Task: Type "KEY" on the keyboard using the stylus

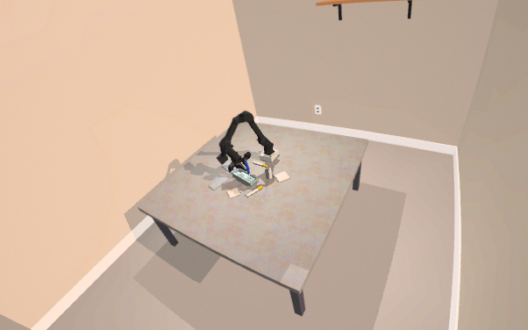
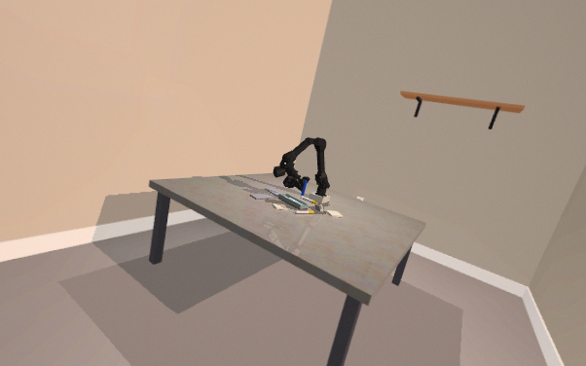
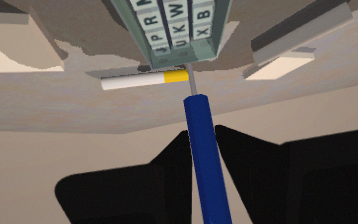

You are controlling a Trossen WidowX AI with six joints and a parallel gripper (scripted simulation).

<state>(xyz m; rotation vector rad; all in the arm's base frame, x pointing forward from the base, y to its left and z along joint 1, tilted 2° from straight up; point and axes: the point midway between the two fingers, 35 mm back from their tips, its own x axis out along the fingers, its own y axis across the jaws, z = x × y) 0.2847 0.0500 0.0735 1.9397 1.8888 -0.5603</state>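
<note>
The keyboard lies 6 cm to the right of my gripper tip and 9 cm below it. The rest, counted from my gripper tip: white stick (13 cm behind, 7 cm to the left, 9 cm below); blue stylus (1 cm below); grey tip (5 cm below).
</note>
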